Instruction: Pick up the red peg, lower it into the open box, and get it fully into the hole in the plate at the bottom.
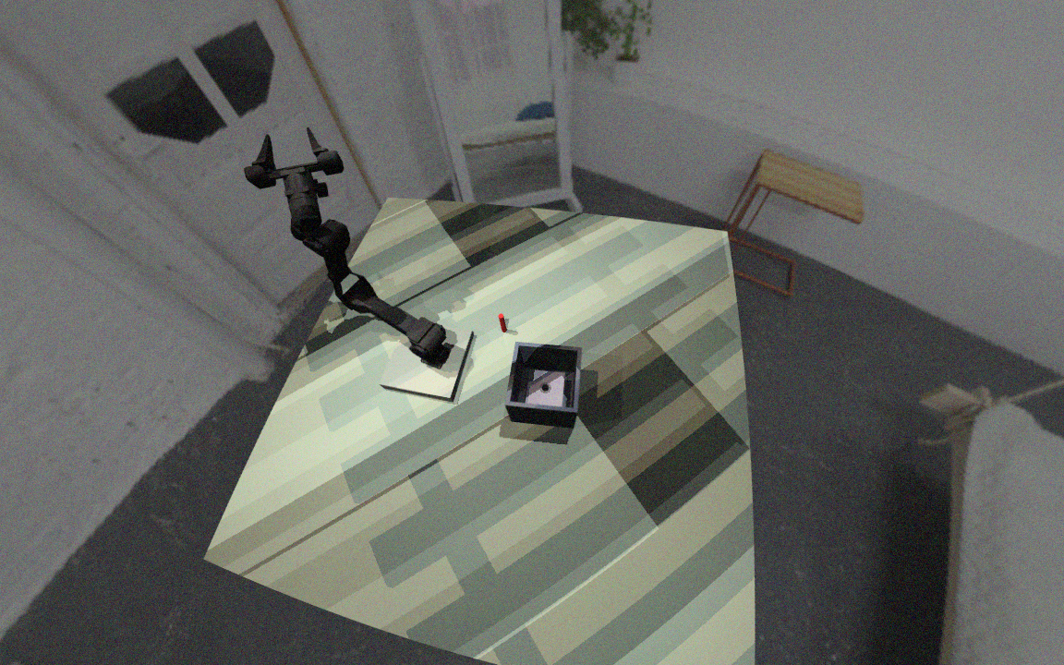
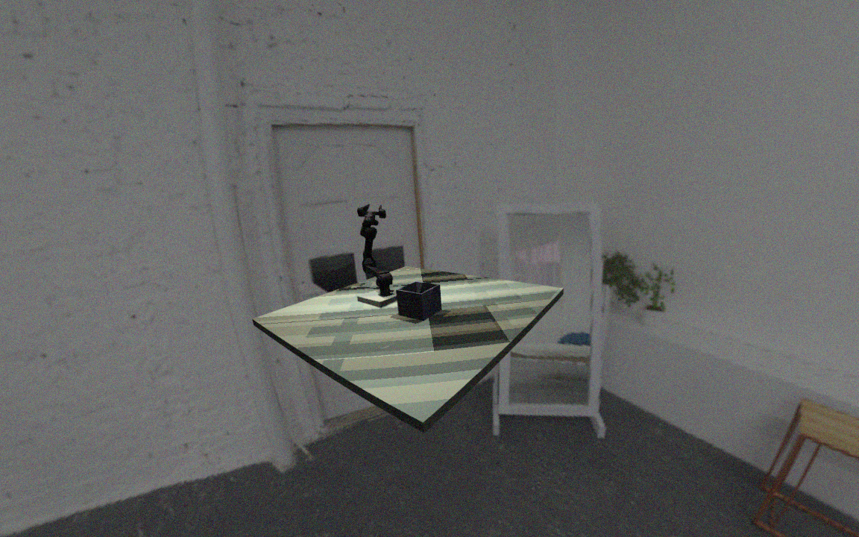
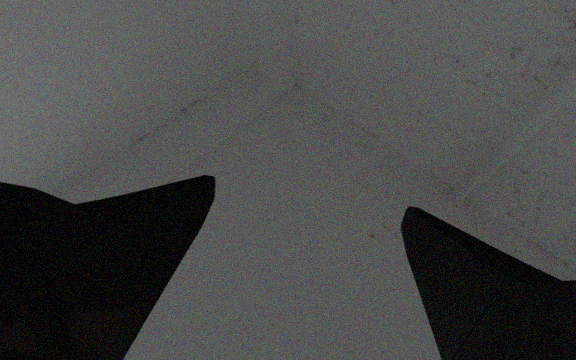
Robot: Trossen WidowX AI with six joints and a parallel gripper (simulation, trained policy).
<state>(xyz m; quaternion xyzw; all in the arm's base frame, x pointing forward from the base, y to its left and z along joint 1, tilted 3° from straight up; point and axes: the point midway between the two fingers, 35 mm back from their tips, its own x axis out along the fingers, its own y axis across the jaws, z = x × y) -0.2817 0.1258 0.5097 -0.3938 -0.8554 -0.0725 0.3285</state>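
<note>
My gripper tip is now 450 mm short of the red peg, 10 mm to the left of it and 500 mm above it. The rest, counted from my gripper tip: pale plate: 630 mm ahead, 150 mm to the right, 500 mm below.
</note>
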